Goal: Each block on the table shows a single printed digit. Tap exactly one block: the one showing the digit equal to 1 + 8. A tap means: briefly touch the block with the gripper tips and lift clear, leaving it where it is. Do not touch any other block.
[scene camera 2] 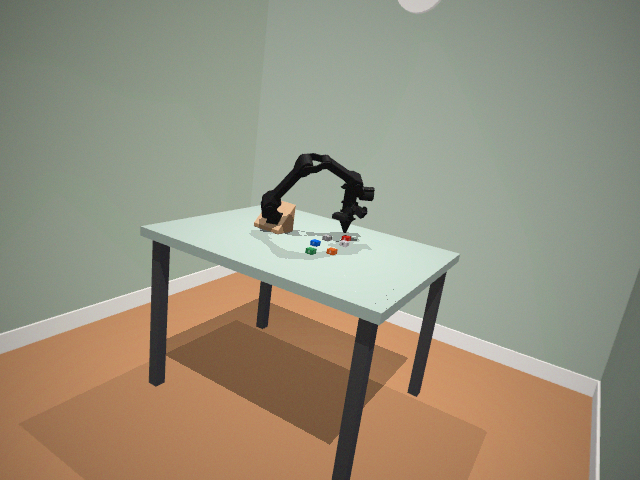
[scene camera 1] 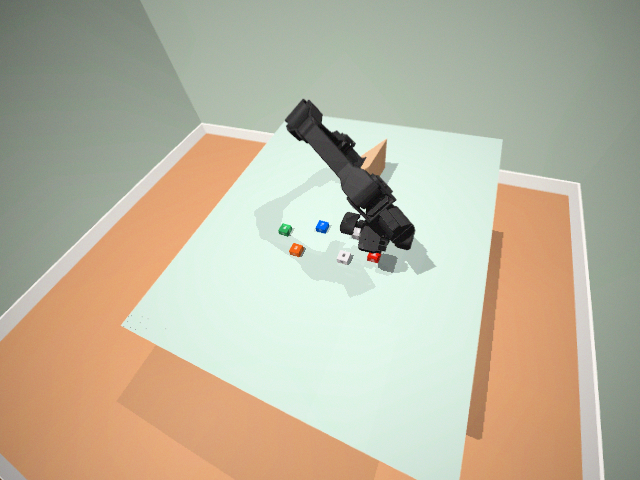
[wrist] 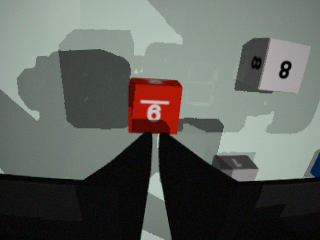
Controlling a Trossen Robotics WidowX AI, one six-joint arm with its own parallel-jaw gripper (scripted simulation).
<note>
The gripper (scene camera 1: 375, 247) is shut and holds nothing. Further things: a grey block (wrist: 241, 168) and a white block (wrist: 276, 65).
The gripper shows as well in the wrist view (wrist: 155, 139).
</note>
